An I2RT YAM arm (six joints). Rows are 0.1 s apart.
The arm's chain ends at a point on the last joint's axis. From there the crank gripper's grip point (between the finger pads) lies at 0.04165 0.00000 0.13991 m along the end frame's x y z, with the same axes.
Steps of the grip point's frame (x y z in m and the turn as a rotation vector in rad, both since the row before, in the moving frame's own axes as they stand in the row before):
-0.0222 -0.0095 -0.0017 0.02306 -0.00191 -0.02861
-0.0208 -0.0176 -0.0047 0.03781 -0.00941 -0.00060
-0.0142 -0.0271 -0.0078 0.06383 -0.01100 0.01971
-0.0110 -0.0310 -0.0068 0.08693 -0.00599 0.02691
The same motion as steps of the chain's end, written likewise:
-0.0219 -0.0051 -0.0017 0.02306 -0.00191 -0.02861
-0.0195 -0.0123 -0.0050 0.03781 -0.00941 -0.00060
-0.0127 -0.0190 -0.0080 0.06383 -0.01100 0.01971
-0.0103 -0.0200 -0.0066 0.08693 -0.00599 0.02691

